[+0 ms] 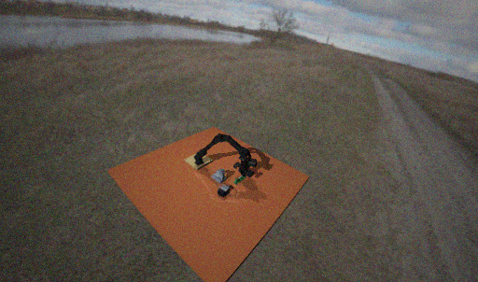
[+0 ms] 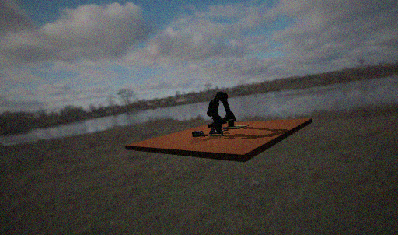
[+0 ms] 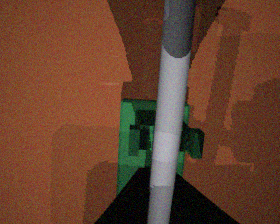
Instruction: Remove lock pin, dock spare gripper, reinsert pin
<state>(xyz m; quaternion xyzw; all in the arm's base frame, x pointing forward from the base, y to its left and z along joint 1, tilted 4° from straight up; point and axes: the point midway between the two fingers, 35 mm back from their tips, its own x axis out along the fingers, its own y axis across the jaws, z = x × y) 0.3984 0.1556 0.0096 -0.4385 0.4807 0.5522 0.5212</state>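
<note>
My gripper tip is 40 mm to the left of the green cradle and 10 mm below it. The rest, counted from my gripper tip: spare gripper: 250 mm to the right; mount: 160 mm to the right, 130 mm behind, 30 mm above.
</note>
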